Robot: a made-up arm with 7 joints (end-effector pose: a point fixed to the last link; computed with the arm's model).
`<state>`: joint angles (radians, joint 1 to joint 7).
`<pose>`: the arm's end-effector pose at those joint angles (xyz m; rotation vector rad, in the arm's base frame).
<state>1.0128 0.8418 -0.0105 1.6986 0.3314 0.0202 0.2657</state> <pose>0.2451 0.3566 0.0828 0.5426 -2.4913 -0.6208</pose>
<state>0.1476 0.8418 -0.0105 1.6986 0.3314 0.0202 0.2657</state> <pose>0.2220 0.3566 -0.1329 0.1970 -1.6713 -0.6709</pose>
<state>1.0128 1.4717 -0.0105 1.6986 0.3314 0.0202 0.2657</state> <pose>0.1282 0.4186 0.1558 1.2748 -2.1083 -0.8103</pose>
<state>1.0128 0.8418 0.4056 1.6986 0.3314 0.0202 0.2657</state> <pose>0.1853 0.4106 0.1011 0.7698 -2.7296 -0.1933</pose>
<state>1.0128 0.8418 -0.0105 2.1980 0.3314 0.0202 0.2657</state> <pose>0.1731 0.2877 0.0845 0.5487 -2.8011 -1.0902</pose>
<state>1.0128 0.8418 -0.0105 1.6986 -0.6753 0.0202 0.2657</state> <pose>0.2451 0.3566 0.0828 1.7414 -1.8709 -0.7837</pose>
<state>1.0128 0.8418 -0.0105 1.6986 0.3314 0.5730 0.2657</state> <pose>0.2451 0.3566 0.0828 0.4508 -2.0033 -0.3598</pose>
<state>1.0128 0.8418 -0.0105 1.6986 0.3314 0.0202 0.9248</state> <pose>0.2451 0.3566 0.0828 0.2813 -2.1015 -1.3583</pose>
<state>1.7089 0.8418 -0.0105 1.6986 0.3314 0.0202 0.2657</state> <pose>0.1350 0.3566 0.2207 -0.7989 2.8541 0.4411</pose>
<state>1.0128 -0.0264 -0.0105 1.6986 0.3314 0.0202 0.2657</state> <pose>0.3128 0.1675 0.0406 -0.5692 -2.6764 -0.2646</pose>
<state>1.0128 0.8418 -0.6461 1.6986 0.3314 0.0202 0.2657</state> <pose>0.2987 0.2777 0.0019 0.2042 -2.0115 -1.1507</pose>
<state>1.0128 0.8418 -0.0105 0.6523 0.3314 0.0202 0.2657</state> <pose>0.3086 0.4958 -0.0483 0.4616 -1.6935 0.1703</pose>
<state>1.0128 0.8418 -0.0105 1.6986 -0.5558 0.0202 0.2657</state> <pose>0.2451 0.3566 0.0828 1.6123 -1.9707 -0.7726</pose>
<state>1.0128 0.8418 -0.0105 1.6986 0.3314 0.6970 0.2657</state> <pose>0.2451 0.3566 0.0828 0.4294 -1.8922 -0.3056</pose>
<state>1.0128 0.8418 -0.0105 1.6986 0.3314 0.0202 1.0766</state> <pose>0.2451 0.3566 0.0828 0.2182 -1.9854 -1.5083</pose>
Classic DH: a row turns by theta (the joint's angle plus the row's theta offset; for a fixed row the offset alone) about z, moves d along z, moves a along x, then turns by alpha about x. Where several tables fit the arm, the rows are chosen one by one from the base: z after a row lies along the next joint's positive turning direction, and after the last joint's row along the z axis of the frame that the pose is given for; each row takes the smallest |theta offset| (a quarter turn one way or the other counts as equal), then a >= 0, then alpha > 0; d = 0 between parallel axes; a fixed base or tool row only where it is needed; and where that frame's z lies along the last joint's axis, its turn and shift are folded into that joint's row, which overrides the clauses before.
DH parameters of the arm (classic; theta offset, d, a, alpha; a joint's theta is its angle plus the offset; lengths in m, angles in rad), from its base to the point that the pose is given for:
base (fixed): 0 0 0 1.5708
joint 1: 1.5708 -0.176 0 1.5708
joint 2: 1.5708 0 0 1.5708
joint 3: 1.5708 -0.2697 0 1.5708
joint 4: 0 0 0 -1.5708
joint 5: 0 -0.2017 0 -1.5708
joint 6: -1.5708 0 0 1.5708
joint 7: 1.5708 0 0 1.5708
tool (fixed): -1.5708 0 0 0

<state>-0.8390 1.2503 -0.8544 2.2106 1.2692 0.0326 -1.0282</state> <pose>-0.0502 0.2792 -0.1879 0.1693 -0.0631 -0.0059</pose>
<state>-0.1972 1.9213 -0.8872 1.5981 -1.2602 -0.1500 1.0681</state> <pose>0.1139 0.4778 -0.0800 0.3347 1.6639 -2.2486</pose>
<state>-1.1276 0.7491 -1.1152 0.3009 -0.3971 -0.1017 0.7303</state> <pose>-0.3276 0.4515 -0.1846 -0.9937 1.6345 -1.1961</pose>
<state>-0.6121 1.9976 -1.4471 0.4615 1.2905 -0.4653 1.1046</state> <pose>0.0696 0.6228 0.0798 0.2092 0.6235 -0.6505</pose>
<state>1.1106 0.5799 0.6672 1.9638 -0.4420 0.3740 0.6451</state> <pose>0.1526 0.3779 0.0877 1.2162 -2.2558 0.0510</pose>
